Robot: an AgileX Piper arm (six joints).
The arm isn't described. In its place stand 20 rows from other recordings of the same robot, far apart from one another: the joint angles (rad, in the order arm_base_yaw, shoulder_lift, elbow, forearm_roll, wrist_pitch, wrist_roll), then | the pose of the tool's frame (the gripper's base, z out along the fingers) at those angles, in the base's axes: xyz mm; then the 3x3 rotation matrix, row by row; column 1 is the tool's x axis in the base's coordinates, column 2 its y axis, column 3 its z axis.
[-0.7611, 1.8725, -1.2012, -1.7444, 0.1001, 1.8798] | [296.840 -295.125 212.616], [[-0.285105 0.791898 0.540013], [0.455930 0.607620 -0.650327], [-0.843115 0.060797 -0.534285]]
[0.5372, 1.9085, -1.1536, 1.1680, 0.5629, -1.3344] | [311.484 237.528 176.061], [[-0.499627 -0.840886 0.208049], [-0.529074 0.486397 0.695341], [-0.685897 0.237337 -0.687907]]
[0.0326, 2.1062, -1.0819, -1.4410, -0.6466, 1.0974] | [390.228 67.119 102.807], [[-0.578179 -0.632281 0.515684], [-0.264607 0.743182 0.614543], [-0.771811 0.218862 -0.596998]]
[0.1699, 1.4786, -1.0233, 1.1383, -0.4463, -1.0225] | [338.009 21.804 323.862], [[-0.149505 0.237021 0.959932], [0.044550 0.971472 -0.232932], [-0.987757 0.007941 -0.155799]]
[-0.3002, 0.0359, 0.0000, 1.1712, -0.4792, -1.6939] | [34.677 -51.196 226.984], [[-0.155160 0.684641 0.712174], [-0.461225 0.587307 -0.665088], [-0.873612 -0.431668 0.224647]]
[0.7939, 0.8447, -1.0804, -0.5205, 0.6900, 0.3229] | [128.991 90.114 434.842], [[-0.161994 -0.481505 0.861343], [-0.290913 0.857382 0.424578], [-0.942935 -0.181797 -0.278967]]
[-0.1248, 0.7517, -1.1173, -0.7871, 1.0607, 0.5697] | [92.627 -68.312 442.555], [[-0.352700 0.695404 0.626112], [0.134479 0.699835 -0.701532], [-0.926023 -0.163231 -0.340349]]
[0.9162, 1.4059, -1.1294, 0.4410, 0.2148, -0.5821] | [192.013 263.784 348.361], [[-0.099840 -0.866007 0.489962], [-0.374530 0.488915 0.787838], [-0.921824 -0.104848 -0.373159]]
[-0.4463, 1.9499, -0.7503, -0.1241, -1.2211, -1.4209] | [330.150 -146.245 165.506], [[-0.312302 0.129783 0.941076], [-0.945309 0.055690 -0.321387], [-0.094119 -0.989977 0.105293]]
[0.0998, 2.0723, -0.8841, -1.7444, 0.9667, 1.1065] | [343.348 -39.757 98.198], [[-0.868055 -0.179806 0.462764], [-0.493925 0.407014 -0.768361], [-0.050195 -0.895550 -0.442121]]
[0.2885, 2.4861, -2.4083, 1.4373, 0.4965, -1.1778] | [541.896 205.638 283.849], [[-0.226185 -0.667815 0.709128], [0.152728 0.694678 0.702921], [-0.962037 0.267293 -0.055131]]
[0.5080, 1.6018, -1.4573, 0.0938, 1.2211, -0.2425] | [280.240 165.184 324.896], [[-0.712066 -0.670205 0.209254], [-0.634408 0.741853 0.217211], [-0.300812 0.021916 -0.953432]]
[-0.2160, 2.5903, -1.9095, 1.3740, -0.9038, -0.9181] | [507.957 -183.243 96.091], [[-0.033775 0.907045 0.419678], [0.225604 0.415998 -0.880936], [-0.973633 0.064927 -0.218684]]
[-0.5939, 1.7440, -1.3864, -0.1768, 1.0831, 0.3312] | [285.613 -209.912 261.076], [[-0.640906 0.761746 0.094778], [0.724960 0.641244 -0.251474], [-0.252335 -0.092461 -0.963212]]
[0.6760, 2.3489, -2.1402, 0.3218, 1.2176, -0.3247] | [372.150 333.106 204.248], [[-0.603023 -0.797721 -0.001985], [-0.738722 0.557481 0.378819], [-0.301085 0.229903 -0.925469]]
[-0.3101, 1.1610, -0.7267, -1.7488, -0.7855, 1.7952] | [231.506 -7.674 300.179], [[-0.466203 -0.366955 0.804983], [0.130720 0.871356 0.472918], [-0.874967 0.325703 -0.358260]]
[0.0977, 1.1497, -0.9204, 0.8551, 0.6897, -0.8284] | [229.873 66.436 335.216], [[-0.541644 -0.527698 0.654336], [-0.143429 0.825010 0.546613], [-0.828281 0.202219 -0.522550]]
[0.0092, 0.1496, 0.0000, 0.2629, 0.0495, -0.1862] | [68.567 1.801 199.574], [[-0.111327 -0.013523 0.993692], [0.075291 0.996919 0.022002], [-0.990928 0.077265 -0.109966]]
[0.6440, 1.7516, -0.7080, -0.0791, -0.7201, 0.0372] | [268.731 207.687 180.223], [[-0.174089 -0.644127 0.744845], [-0.158569 0.764861 0.624375], [-0.971879 -0.009412 -0.235292]]
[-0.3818, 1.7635, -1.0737, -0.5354, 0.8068, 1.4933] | [294.551 -154.388 186.528], [[-0.025197 0.997566 0.065015], [0.904688 0.050424 -0.423081], [-0.425330 0.048158 -0.903756]]
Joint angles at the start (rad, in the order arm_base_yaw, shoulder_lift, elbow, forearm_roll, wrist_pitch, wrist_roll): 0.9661, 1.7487, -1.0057, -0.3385, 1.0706, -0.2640
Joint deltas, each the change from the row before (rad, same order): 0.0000, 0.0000, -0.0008, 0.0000, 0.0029, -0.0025; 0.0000, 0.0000, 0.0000, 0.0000, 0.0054, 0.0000; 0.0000, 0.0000, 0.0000, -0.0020, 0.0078, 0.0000; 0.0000, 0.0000, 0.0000, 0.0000, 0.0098, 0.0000; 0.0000, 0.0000, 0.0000, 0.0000, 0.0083, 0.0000; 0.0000, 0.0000, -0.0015, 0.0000, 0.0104, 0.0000; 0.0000, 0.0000, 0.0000, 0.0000, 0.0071, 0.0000; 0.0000, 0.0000, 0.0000, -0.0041, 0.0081, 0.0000; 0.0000, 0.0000, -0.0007, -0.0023, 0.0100, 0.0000; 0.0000, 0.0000, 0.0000, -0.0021, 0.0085, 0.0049; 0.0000, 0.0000, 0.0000, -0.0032, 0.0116, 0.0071
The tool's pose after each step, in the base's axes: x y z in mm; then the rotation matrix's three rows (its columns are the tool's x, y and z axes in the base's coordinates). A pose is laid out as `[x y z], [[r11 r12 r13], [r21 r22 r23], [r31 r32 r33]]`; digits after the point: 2 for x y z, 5 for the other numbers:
[185.98 222.41 172.53], [[-0.17222 -0.97061 0.16809], [-0.95498 0.12267 -0.27013], [0.24157 -0.20704 -0.94804]]
[185.77 221.98 172.62], [[-0.17309 -0.97085 0.16581], [-0.95356 0.12306 -0.27492], [0.24650 -0.20569 -0.94706]]
[185.62 221.29 172.79], [[-0.17350 -0.97107 0.16408], [-0.95145 0.12226 -0.28249], [0.25426 -0.20513 -0.94513]]
[185.24 220.50 172.97], [[-0.17503 -0.97149 0.15993], [-0.94874 0.12300 -0.29116], [0.26318 -0.20269 -0.94321]]
[184.92 219.83 173.12], [[-0.17630 -0.97183 0.15640], [-0.94638 0.12364 -0.29847], [0.27073 -0.20063 -0.94152]]
[184.70 219.27 173.62], [[-0.17808 -0.97209 0.15276], [-0.94368 0.12472 -0.30645], [0.27885 -0.19873 -0.93955]]
[184.43 218.71 173.76], [[-0.17912 -0.97237 0.14972], [-0.94156 0.12530 -0.31268], [0.28528 -0.19697 -0.93799]]
[184.41 217.94 174.02], [[-0.17872 -0.97247 0.14954], [-0.93899 0.12318 -0.32112], [0.29386 -0.19781 -0.93516]]
[184.28 217.20 174.42], [[-0.17941 -0.97266 0.14749], [-0.93596 0.12259 -0.33006], [0.30296 -0.19726 -0.93237]]
[184.10 216.47 174.66], [[-0.18460 -0.97198 0.14554], [-0.93255 0.12648 -0.33815], [0.31027 -0.19815 -0.92977]]
[183.88 215.45 175.00], [[-0.19197 -0.97090 0.14316], [-0.92769 0.13193 -0.34926], [0.32021 -0.19986 -0.92603]]

